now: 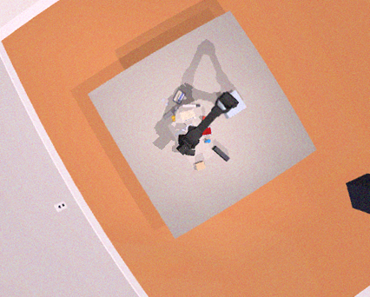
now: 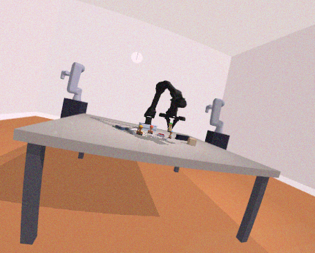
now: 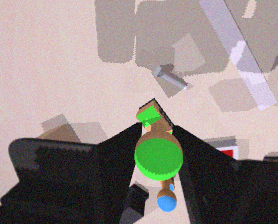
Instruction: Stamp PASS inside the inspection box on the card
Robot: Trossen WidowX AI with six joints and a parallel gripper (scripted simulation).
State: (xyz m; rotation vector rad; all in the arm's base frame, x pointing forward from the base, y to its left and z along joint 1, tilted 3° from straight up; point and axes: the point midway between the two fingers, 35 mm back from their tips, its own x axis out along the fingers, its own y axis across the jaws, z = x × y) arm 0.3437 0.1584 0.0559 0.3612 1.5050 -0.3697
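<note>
The small grey piece lies 80 mm below my gripper tip, 30 mm ahead of it and 20 mm to the right of it. Round my gripper tip: red ink pad: 130 mm behind, 80 mm below, 40 mm to the right; then blue-knobbed stamp: 120 mm behind, 60 mm below, 40 mm to the left; then green-topped PASS stamp: right at my gripper tip.
</note>
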